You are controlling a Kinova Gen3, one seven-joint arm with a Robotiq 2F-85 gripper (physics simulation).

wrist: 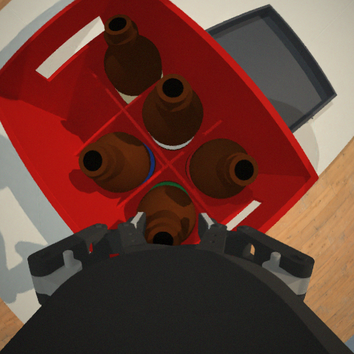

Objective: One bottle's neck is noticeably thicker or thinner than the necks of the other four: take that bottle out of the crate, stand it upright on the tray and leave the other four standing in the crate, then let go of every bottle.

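Note:
Five brown bottles stand in the red crate: one with a white band at the upper left, one with a white band in the middle, a blue-banded one at the left, one at the right, and a green-banded one nearest me. Their mouths look similar in size; I cannot tell which neck differs. My gripper is partly open, its fingertips apart on either side of the green-banded bottle in the view, holding nothing. The dark grey tray lies beyond the crate at the upper right.
The crate has raised walls, thin red dividers and handle slots at the upper left and lower right. The tray has a low rim and sits close beside the crate's long wall. A pale surface lies under both, with wood planks at the right.

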